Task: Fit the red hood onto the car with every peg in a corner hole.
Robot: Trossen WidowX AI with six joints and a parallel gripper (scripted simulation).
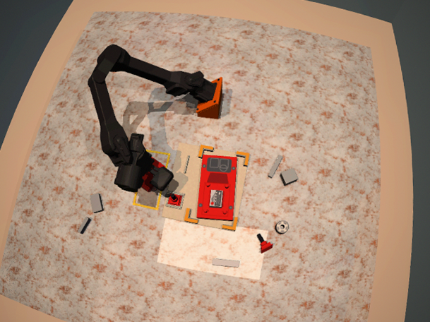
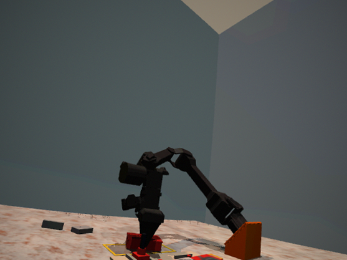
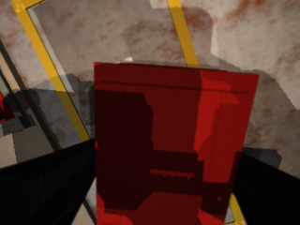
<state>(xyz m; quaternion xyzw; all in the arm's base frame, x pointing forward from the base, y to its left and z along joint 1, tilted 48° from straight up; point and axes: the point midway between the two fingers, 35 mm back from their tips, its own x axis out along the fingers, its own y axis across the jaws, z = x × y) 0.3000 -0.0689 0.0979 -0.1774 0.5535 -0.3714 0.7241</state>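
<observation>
My gripper tip is now 23 cm to the right of the grey engine block, 3 cm short of it and 1 cm below it. The rest, counted from my gripper tip: red hood: 1 cm above.
</observation>
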